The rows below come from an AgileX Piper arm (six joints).
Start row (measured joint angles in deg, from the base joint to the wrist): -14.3, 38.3, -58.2, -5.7, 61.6, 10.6
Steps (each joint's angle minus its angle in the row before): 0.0, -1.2, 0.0, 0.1, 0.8, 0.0; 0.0, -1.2, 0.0, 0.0, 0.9, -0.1; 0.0, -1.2, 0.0, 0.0, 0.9, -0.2; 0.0, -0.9, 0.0, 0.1, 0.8, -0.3; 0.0, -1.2, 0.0, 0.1, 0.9, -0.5; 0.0, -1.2, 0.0, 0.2, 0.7, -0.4; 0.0, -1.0, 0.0, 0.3, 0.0, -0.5; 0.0, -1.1, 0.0, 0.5, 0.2, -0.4; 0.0, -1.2, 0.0, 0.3, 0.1, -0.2; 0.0, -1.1, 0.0, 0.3, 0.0, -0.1
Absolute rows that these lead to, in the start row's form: -14.3, 37.1, -58.2, -5.6, 62.4, 10.6; -14.3, 35.9, -58.2, -5.6, 63.3, 10.5; -14.3, 34.7, -58.2, -5.6, 64.2, 10.3; -14.3, 33.8, -58.2, -5.5, 65.0, 10.0; -14.3, 32.6, -58.2, -5.4, 65.9, 9.5; -14.3, 31.4, -58.2, -5.2, 66.6, 9.1; -14.3, 30.4, -58.2, -4.9, 66.6, 8.6; -14.3, 29.3, -58.2, -4.4, 66.8, 8.2; -14.3, 28.1, -58.2, -4.1, 66.9, 8.0; -14.3, 27.0, -58.2, -3.8, 66.9, 7.9
